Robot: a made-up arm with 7 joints.
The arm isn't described. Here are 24 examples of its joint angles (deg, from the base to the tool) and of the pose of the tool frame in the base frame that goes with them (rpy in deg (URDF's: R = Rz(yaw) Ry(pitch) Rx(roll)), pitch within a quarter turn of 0, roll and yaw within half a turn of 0; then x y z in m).
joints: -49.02 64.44 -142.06 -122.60 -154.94 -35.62 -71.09
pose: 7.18 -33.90 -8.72 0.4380 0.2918 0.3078
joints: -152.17 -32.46 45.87 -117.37 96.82 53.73 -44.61
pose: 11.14 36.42 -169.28 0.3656 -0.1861 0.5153
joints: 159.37 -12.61 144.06 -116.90 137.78 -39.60 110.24
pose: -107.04 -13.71 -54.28 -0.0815 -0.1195 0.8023
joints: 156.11 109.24 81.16 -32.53 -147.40 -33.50 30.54
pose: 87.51 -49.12 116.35 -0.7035 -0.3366 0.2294
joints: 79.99 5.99 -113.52 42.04 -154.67 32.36 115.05
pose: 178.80 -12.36 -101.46 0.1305 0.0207 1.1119
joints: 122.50 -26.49 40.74 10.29 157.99 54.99 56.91
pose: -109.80 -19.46 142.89 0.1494 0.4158 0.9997
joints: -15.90 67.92 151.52 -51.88 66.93 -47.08 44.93
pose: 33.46 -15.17 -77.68 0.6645 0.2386 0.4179
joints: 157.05 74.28 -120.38 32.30 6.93 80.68 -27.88
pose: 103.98 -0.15 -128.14 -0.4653 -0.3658 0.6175
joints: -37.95 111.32 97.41 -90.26 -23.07 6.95 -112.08
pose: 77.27 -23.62 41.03 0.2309 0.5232 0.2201
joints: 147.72 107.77 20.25 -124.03 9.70 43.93 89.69
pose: -154.16 16.32 -60.77 -0.4175 -0.2195 0.5259
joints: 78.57 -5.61 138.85 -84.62 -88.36 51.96 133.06
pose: 105.90 50.17 -167.39 0.1340 -0.1246 0.9065
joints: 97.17 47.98 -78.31 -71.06 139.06 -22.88 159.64
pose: -172.60 46.05 -164.51 -0.3531 -0.3738 0.8383
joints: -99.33 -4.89 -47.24 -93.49 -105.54 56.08 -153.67
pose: 69.03 -19.95 -172.00 0.2674 -0.1829 0.7939
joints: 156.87 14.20 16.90 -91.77 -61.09 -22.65 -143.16
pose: 94.07 -63.97 -67.32 0.1590 0.1616 0.8797
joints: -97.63 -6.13 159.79 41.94 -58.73 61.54 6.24
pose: 91.11 -55.63 -104.46 0.2073 -0.2127 0.9812
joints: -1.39 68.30 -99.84 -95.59 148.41 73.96 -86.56
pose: -0.48 -36.57 -167.52 0.4363 -0.2178 0.3879
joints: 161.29 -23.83 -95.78 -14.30 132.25 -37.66 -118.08
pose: -127.23 2.20 95.75 0.3083 0.1735 1.0606
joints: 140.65 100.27 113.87 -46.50 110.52 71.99 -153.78
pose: -132.39 -21.81 51.90 -0.3784 -0.5408 0.3283
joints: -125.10 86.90 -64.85 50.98 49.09 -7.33 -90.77
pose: 78.81 21.75 75.53 -0.5447 0.5233 0.3023
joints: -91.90 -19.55 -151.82 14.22 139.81 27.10 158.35
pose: 167.28 1.34 121.22 -0.0137 -0.2585 1.1030
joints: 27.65 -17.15 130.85 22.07 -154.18 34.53 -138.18
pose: -177.89 0.51 -42.93 -0.3059 0.0746 1.0873
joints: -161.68 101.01 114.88 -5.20 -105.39 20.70 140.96
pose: -36.22 46.69 -62.25 -0.7541 0.3071 0.2423
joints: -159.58 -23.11 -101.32 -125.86 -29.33 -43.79 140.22
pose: 39.83 25.98 29.05 0.0557 0.2159 0.6455
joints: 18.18 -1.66 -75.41 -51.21 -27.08 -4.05 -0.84
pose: -145.49 46.17 -78.02 -0.1171 -0.2551 1.0384
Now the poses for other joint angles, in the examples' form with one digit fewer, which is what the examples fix.
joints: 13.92 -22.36 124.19 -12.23 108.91 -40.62 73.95
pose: 159.1 12.7 -142.9 -0.251 0.040 1.091
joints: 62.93 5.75 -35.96 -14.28 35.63 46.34 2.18
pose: 170.9 -40.3 121.6 -0.030 -0.160 1.132
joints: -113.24 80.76 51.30 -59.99 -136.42 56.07 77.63
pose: -90.4 -54.8 -52.2 -0.349 0.466 0.613
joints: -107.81 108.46 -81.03 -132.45 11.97 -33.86 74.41
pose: 161.3 -61.7 143.3 0.143 0.322 0.299
